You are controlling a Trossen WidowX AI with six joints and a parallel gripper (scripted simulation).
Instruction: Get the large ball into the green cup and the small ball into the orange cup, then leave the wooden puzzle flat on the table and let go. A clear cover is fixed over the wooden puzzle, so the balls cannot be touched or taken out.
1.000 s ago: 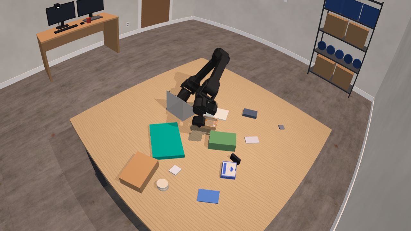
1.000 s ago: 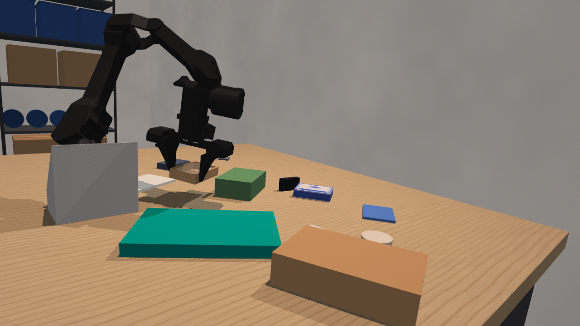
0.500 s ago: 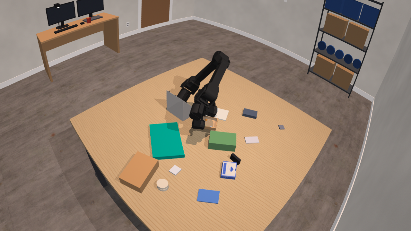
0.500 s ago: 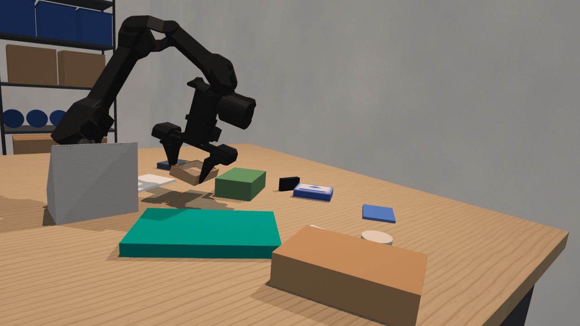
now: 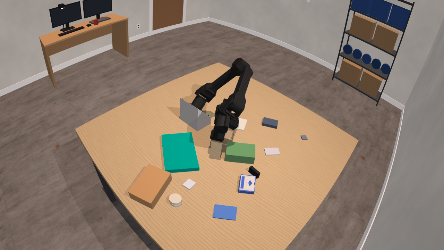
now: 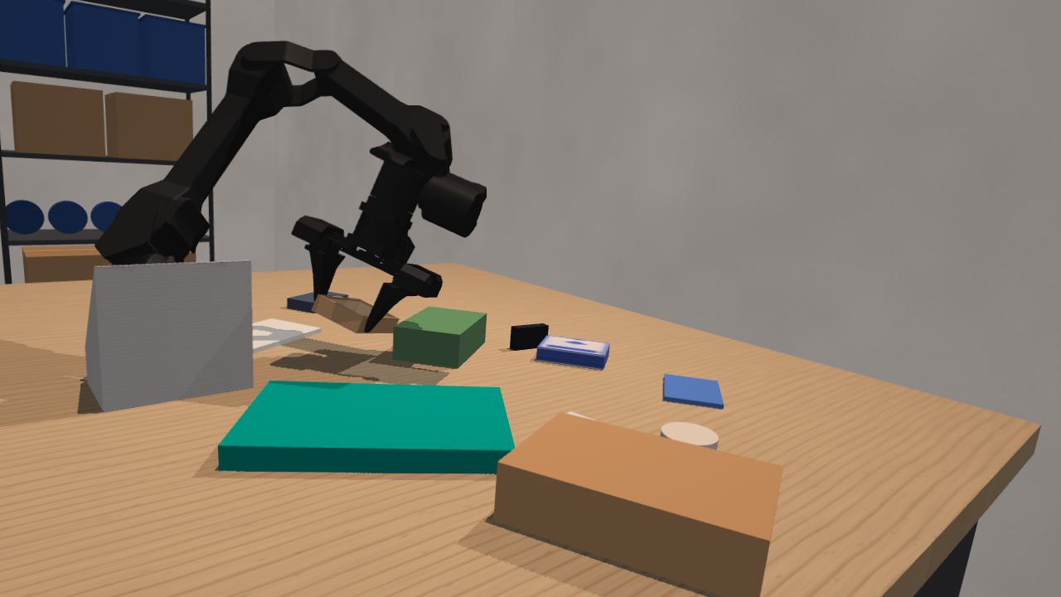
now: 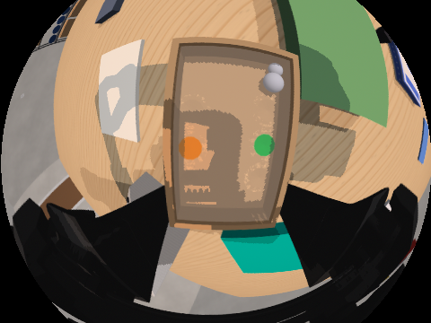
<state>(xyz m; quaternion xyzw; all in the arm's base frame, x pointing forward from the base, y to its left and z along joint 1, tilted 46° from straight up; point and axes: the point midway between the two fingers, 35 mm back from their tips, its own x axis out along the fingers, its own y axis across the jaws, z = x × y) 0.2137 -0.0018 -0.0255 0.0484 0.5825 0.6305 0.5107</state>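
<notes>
The wooden puzzle lies 10 mm ahead of my hand, 30 mm to the left of it and 40 mm below it. Round my hand: teal slab 40 mm behind, 200 mm to the right, 80 mm below; then green box 140 mm ahead, 30 mm to the left, 70 mm below; then cream slab 70 mm behind, 180 mm to the left, 90 mm below.
</notes>
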